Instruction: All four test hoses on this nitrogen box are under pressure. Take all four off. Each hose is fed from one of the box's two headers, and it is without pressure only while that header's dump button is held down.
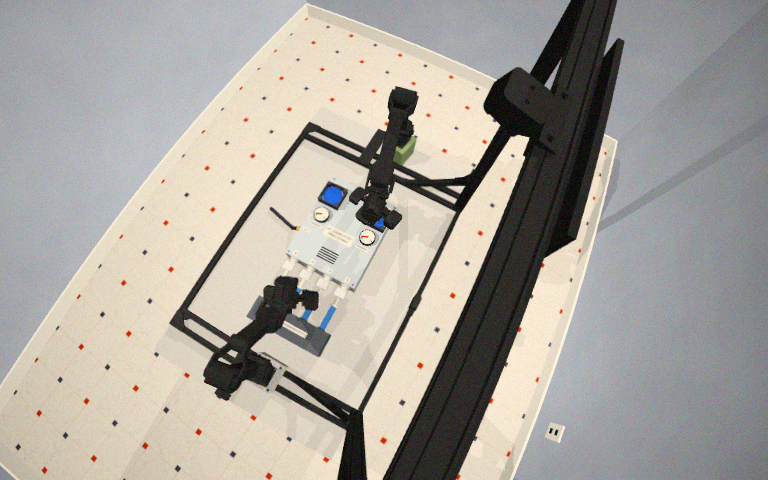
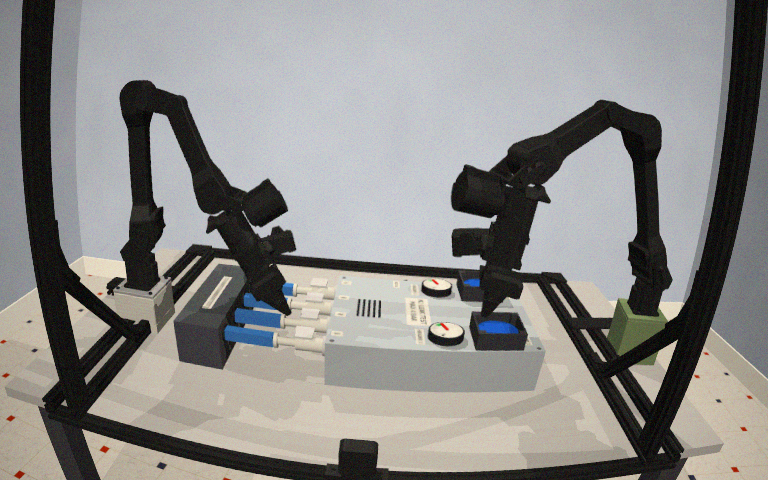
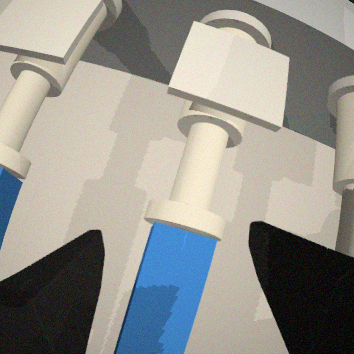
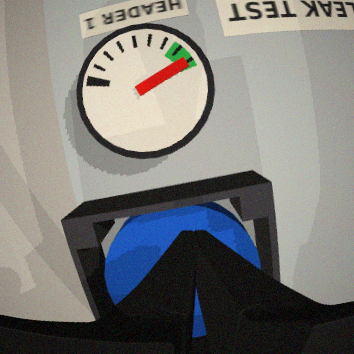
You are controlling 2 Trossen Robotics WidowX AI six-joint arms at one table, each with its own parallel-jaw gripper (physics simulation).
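Frame: origin at the left arm's base, x right, y ahead, z up, level; centimetres.
Seen in the pictures: left gripper, fingertip midpoint: (image 1: 299, 289) (image 2: 287, 309) (image 3: 176, 238); right gripper, fingertip midpoint: (image 2: 483, 316) (image 4: 192, 241); left arm's base at its link origin: (image 1: 263, 372) (image 2: 142, 283); right arm's base at its link origin: (image 1: 399, 139) (image 2: 642, 309).
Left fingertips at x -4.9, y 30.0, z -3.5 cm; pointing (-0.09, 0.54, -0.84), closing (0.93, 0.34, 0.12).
Pixels of each thing's top centre, then the offset from my left fingertips to it. "spot": a spot on its surface instead.
- nearest hose at a spot on its surface: (image 2: 249, 335) spot: dx +15.0, dy -3.6, dz +1.7 cm
- blue hose at a spot on its surface: (image 3: 167, 290) spot: dx -0.1, dy -1.7, dz +2.0 cm
- blue dump button at its top centre: (image 4: 182, 279) (image 2: 498, 330) dx +12.4, dy +36.0, dz +5.1 cm
- header 1 gauge at a spot on its surface: (image 4: 145, 90) (image 2: 447, 328) spot: dx +12.4, dy +27.7, dz +5.2 cm
- second blue button at its top centre: (image 2: 480, 285) (image 1: 332, 195) dx -6.6, dy +35.7, dz +5.1 cm
- second gauge at a spot on its surface: (image 2: 436, 286) (image 1: 323, 215) spot: dx -5.3, dy +27.0, dz +5.0 cm
- dark block at a spot on its surface: (image 2: 201, 339) spot: dx +17.6, dy -11.7, dz +0.9 cm
- thin black stick at a spot on its surface: (image 1: 282, 218) spot: dx -21.4, dy +20.9, dz -3.2 cm
The grey nitrogen box (image 1: 348, 264) (image 2: 433, 367) carries four blue hoses, two of them the nearest hose (image 2: 249, 335) and its neighbour (image 2: 257, 318), on cream connectors with pale tags. My left gripper (image 2: 287, 312) (image 3: 176, 238) is open; a blue hose (image 3: 167, 290) lies between its fingers, with gaps on both sides. My right gripper (image 2: 487, 314) (image 4: 192, 241) is shut and empty, its tips over the blue dump button (image 2: 498, 327) (image 4: 150, 250) behind the header 1 gauge (image 2: 445, 332) (image 4: 145, 90). That gauge's needle is in the green. Whether the tips touch the button is unclear.
A second blue button (image 1: 332, 195) and second gauge (image 1: 321, 214) (image 2: 436, 286) are on the box's far side. A dark block (image 1: 317, 345) (image 2: 201, 339) stands at the hoses' other ends. A thin black stick (image 1: 282, 218) is beside the box. A black frame surrounds the table.
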